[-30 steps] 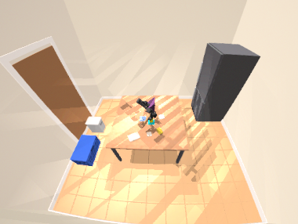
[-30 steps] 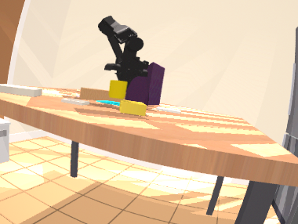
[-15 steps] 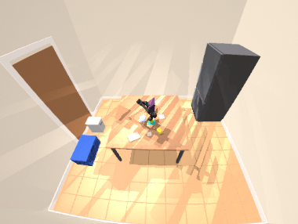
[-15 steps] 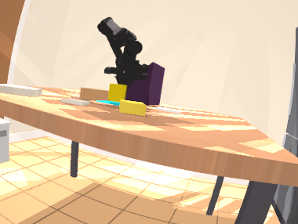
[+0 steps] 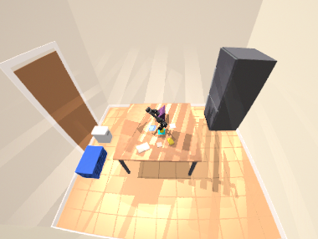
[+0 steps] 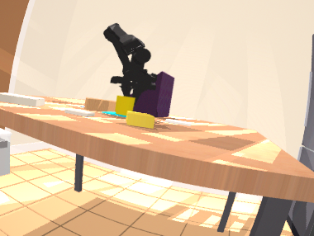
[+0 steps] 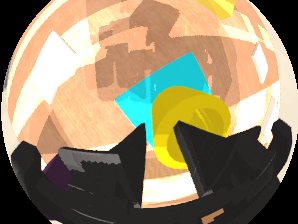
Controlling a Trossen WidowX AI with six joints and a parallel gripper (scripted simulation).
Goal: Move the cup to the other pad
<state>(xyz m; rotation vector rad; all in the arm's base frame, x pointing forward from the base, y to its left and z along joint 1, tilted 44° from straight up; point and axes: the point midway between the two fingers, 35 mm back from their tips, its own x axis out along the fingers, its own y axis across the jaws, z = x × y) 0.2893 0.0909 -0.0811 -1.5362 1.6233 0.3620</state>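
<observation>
Now: the yellow cup 20 mm ahead of my gripper tip, 10 mm to the right of it and 10 mm below it. Round my gripper tip: pale blue pad (180 mm to the right, 50 mm below, 30 mm behind); then cyan pad (50 mm below, 30 mm ahead, 10 mm to the right); then wooden block (100 mm to the right, 30 mm below).
</observation>
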